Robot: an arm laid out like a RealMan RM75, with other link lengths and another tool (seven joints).
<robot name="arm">
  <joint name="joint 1" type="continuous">
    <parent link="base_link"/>
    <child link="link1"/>
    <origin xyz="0 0 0.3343"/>
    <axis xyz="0 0 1"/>
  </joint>
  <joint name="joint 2" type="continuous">
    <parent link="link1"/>
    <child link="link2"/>
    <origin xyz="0 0 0" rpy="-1.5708 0 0"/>
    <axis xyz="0 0 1"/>
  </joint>
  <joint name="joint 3" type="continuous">
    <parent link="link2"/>
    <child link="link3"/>
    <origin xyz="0 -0.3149 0" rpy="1.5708 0 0"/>
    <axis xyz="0 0 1"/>
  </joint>
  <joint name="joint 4" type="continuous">
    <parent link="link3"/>
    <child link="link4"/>
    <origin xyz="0 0 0" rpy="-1.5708 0 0"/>
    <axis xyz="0 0 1"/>
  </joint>
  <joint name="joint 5" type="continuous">
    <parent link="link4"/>
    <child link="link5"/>
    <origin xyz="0 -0.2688 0" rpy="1.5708 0 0"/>
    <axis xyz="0 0 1"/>
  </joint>
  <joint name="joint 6" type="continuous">
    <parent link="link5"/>
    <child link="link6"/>
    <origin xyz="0 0 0" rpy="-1.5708 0 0"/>
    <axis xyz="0 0 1"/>
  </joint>
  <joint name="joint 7" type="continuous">
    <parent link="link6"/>
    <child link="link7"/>
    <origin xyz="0 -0.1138 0" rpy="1.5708 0 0"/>
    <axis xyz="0 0 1"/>
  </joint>
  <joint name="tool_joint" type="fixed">
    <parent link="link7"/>
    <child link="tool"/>
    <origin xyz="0.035 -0.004 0.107" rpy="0.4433 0 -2.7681"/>
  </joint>
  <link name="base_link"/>
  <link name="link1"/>
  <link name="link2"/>
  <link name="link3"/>
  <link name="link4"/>
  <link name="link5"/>
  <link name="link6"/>
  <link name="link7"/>
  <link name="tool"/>
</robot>
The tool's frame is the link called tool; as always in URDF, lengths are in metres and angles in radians. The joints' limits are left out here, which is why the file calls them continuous.
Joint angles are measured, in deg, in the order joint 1, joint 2, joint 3, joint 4, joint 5, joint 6, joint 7. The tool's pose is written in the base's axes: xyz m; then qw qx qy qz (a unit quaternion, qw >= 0). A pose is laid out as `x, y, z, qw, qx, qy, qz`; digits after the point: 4 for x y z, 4 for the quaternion.
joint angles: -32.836 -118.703 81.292 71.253 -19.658 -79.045 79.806
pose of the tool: -0.2762, 0.4821, -0.0113, 0.3849, -0.1466, -0.9030, 0.1221
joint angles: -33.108 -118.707 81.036 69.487 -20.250 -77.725 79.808
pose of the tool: -0.2802, 0.4840, -0.0155, 0.3790, -0.1423, -0.9063, 0.1214
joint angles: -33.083 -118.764 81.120 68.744 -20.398 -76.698 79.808
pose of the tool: -0.2823, 0.4853, -0.0180, 0.3775, -0.1418, -0.9073, 0.1188
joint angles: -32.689 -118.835 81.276 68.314 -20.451 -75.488 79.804
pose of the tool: -0.2857, 0.4860, -0.0197, 0.3768, -0.1408, -0.9084, 0.1140
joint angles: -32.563 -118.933 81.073 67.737 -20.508 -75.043 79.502
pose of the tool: -0.2889, 0.4857, -0.0211, 0.3740, -0.1347, -0.9106, 0.1133
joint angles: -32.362 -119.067 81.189 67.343 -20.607 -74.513 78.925
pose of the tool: -0.2909, 0.4851, -0.0235, 0.3709, -0.1291, -0.9128, 0.1119
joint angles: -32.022 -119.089 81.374 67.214 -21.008 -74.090 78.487
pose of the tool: -0.2923, 0.4841, -0.0251, 0.3667, -0.1250, -0.9153, 0.1104
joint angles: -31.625 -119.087 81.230 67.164 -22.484 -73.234 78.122
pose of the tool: -0.2903, 0.4847, -0.0266, 0.3531, -0.1214, -0.9219, 0.1036
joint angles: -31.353 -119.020 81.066 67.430 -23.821 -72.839 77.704
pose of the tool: -0.2869, 0.4856, -0.0265, 0.3410, -0.1184, -0.9275, 0.0976
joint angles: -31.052 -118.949 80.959 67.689 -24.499 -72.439 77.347
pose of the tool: -0.2858, 0.4865, -0.0254, 0.3345, -0.1154, -0.9308, 0.0920
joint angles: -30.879 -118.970 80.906 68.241 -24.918 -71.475 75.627
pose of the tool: -0.2816, 0.4912, -0.0231, 0.3259, -0.1063, -0.9362, 0.0769
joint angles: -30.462 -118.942 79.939 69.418 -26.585 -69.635 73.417
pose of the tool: -0.2722, 0.5010, -0.0150, 0.3022, -0.0925, -0.9477, 0.0457
